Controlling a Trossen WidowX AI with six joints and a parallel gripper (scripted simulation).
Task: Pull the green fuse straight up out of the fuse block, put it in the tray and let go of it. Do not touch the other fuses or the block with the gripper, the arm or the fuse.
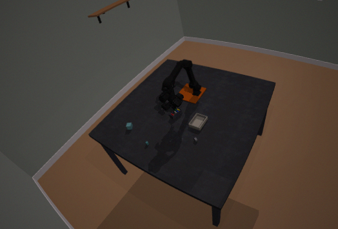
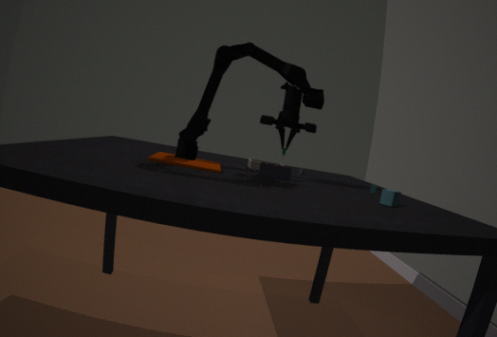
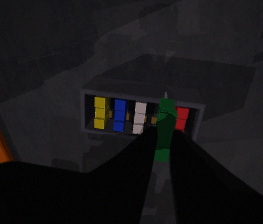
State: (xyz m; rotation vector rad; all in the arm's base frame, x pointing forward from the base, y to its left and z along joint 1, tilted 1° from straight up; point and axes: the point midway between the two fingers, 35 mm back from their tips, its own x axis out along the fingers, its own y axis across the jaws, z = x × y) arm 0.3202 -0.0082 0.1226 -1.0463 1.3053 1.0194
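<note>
The white tray is 200 mm to the left of my gripper tip, 90 mm below it and 20 mm behind it. Round my gripper tip: white fuse (70 mm below, 20 mm to the right, 20 mm behind); green fuse (10 mm below); red fuse (70 mm below, 20 mm to the right, 10 mm ahead).
</note>
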